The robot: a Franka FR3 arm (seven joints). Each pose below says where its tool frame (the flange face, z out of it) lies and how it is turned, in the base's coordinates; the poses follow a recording.
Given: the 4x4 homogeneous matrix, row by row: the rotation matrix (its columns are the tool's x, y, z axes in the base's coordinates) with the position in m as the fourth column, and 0 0 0 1 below. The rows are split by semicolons.
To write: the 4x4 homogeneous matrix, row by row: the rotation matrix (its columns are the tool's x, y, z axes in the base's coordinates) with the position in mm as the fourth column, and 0 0 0 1 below. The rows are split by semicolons. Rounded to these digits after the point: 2 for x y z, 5 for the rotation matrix.
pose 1, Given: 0.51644 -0.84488 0.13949 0.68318; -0.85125 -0.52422 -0.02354 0.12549; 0.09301 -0.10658 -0.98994 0.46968; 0 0 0 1
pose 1, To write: 0.51644 -0.84488 0.13949 683.18; -0.85125 -0.52422 -0.02354 125.49; 0.09301 -0.10658 -0.98994 469.68; 0 0 0 1
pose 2, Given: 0.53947 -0.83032 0.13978 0.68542; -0.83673 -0.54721 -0.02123 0.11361; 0.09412 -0.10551 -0.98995 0.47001; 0 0 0 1
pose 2, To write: 0.53947 -0.83032 0.13978 685.42; -0.83673 -0.54721 -0.02123 113.61; 0.09412 -0.10551 -0.98995 470.01; 0 0 0 1
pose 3, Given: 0.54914 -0.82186 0.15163 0.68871; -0.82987 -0.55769 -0.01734 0.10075; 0.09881 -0.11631 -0.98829 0.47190; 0 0 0 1
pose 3, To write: 0.54914 -0.82186 0.15163 688.71; -0.82987 -0.55769 -0.01734 100.75; 0.09881 -0.11631 -0.98829 471.90; 0 0 0 1
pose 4, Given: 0.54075 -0.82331 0.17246 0.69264; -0.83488 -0.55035 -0.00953 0.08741; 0.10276 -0.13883 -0.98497 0.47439; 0 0 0 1
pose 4, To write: 0.54075 -0.82331 0.17246 692.64; -0.83488 -0.55035 -0.00953 87.41; 0.10276 -0.13883 -0.98497 474.39; 0 0 0 1
